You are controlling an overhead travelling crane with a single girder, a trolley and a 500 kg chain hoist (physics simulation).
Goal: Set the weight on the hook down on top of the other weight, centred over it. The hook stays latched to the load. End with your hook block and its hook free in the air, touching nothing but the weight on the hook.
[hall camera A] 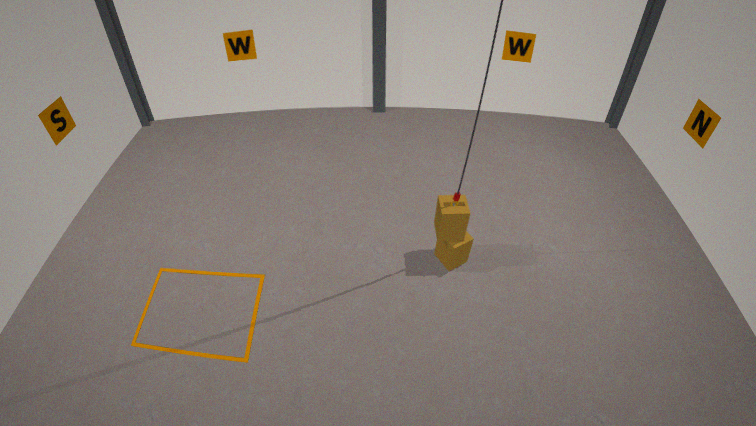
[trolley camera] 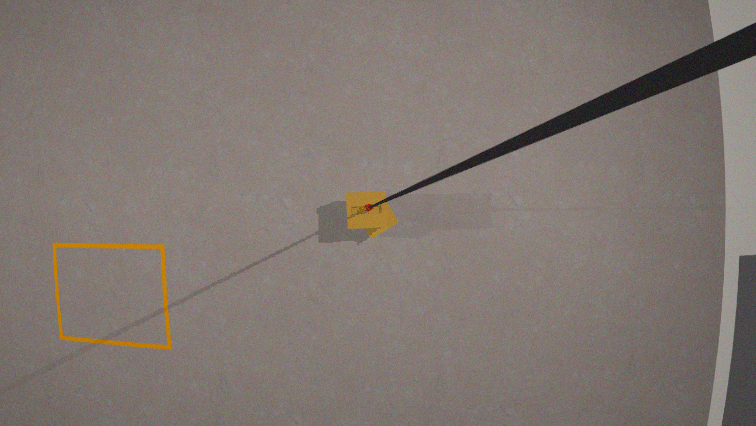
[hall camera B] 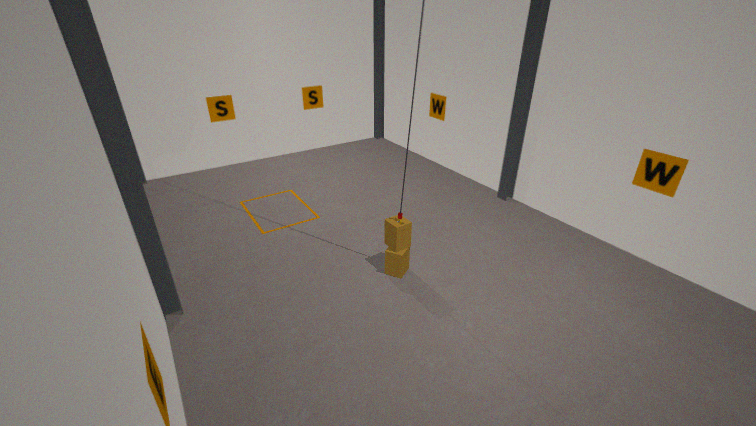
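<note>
The upper yellow weight (hall camera A: 451, 226) (hall camera B: 396, 234) (trolley camera: 359, 198) hangs upright on my hook, right over the other yellow weight (hall camera A: 453, 257) (hall camera B: 396, 263) (trolley camera: 390, 219), which stands on the floor. The two are turned differently. In the trolley view, corners of the lower weight stick out at the right and lower right; the rest of its top is hidden. The undersides and top meet or nearly meet; I cannot tell if they touch. My red hook block (hall camera A: 456, 196) (hall camera B: 399, 215) (trolley camera: 368, 207) is just above the upper weight, latched to it. The hook is too small to make out.
An orange square outline (hall camera A: 256, 312) (hall camera B: 251, 216) (trolley camera: 165, 285) is marked on the floor, left of the weights in hall camera A. The chain (hall camera A: 479, 100) (hall camera B: 411, 111) (trolley camera: 476, 161) rises from the hook block. Walls with dark columns (hall camera A: 379, 58) (hall camera B: 378, 68) stand around the floor.
</note>
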